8 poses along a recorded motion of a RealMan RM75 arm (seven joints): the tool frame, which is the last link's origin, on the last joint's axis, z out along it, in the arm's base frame.
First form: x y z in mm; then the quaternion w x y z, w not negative.
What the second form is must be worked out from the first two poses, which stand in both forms.
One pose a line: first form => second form
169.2 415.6 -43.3 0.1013 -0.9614 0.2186 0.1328 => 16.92 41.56 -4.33 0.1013 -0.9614 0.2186 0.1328
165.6 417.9 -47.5 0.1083 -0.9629 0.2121 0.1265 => 16.56 41.79 -4.75 0.1083 -0.9629 0.2121 0.1265
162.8 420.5 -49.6 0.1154 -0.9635 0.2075 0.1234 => 16.28 42.05 -4.96 0.1154 -0.9635 0.2075 0.1234
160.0 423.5 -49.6 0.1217 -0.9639 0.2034 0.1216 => 16.00 42.35 -4.96 0.1217 -0.9639 0.2034 0.1216
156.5 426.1 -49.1 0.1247 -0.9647 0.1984 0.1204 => 15.65 42.61 -4.91 0.1247 -0.9647 0.1984 0.1204
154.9 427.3 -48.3 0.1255 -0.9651 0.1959 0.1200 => 15.49 42.73 -4.83 0.1255 -0.9651 0.1959 0.1200
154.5 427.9 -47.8 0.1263 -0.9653 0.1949 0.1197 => 15.45 42.79 -4.78 0.1263 -0.9653 0.1949 0.1197
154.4 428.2 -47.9 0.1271 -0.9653 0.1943 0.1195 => 15.44 42.82 -4.79 0.1271 -0.9653 0.1943 0.1195
